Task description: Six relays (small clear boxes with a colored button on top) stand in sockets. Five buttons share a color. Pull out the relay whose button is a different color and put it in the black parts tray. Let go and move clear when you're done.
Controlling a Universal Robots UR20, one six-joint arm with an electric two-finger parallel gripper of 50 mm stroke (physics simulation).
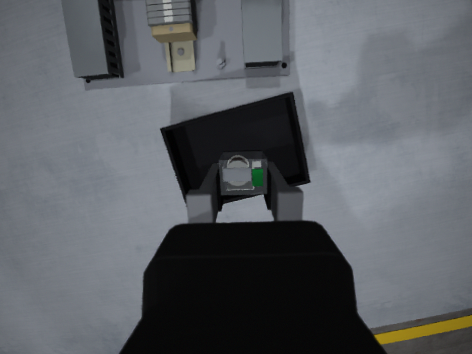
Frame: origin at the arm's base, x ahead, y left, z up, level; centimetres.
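Seen in the pictures: gripper, fingertip midpoint: (pixel 243 177).
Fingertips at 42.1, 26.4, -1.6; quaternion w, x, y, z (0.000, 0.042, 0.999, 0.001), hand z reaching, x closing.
Observation:
Offsets run from my fingertips to a thing's top centre, as dx, dy, dz. "*": to the spot under its first point.
A clear relay @(-0.1, -0.9, +3.4) (pixel 238 175) with a green button is held between the two fingers of my gripper (pixel 243 177), which is shut on it. The relay is upright and seen from above, over the near part of the black parts tray @(* -7.4, +0.2, -11.9) (pixel 302 145). The tray lies turned at an angle on the table, and its near edge is partly hidden by the relay and the fingers. How high the relay is above the tray floor is hard to tell. The sockets and the other relays do not show.
The end of the panel @(* +11.8, -11.4, -15.1) (pixel 140 70) lies beyond the tray, with a grey duct @(* +15.4, -14.0, -11.1) (pixel 90 45) at the left, another grey duct @(* -3.6, -12.2, -11.1) (pixel 262 35) at the right and a beige rail @(* +5.7, -11.2, -15.0) (pixel 186 64) between them. A yellow stripe (pixel 425 330) crosses the lower right.

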